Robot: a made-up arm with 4 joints.
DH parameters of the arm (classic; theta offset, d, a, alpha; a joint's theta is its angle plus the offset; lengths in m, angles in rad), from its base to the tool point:
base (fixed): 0 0 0 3.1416
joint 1: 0 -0.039 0.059 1.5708
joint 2: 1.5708 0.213 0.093 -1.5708
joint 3: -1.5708 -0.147 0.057 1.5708
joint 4: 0.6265 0 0.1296 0
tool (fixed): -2.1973 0.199 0 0
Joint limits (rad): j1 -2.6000..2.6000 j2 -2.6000..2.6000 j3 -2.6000..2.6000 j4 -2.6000..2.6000
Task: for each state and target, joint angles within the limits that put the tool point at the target. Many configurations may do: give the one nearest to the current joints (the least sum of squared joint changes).
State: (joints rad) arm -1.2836 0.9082 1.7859 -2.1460
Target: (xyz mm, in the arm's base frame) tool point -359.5 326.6 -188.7
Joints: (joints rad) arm -1.3769 0.4819 1.4539 -2.3039
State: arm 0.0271 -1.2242 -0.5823 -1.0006
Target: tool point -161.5 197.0 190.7
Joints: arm -0.1436 -1.6452 -0.7310 -0.7693
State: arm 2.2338 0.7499 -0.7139 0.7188
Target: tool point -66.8 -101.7 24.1
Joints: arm 2.4562 1.3068 -1.3954 0.5128
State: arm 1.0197 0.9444 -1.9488 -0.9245
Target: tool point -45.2 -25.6 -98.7
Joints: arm 1.0589 1.1020 -2.3773 -0.2243
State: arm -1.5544 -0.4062 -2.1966 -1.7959
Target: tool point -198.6 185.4 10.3
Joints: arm -2.5493 -0.0292 -2.0575 -1.1196
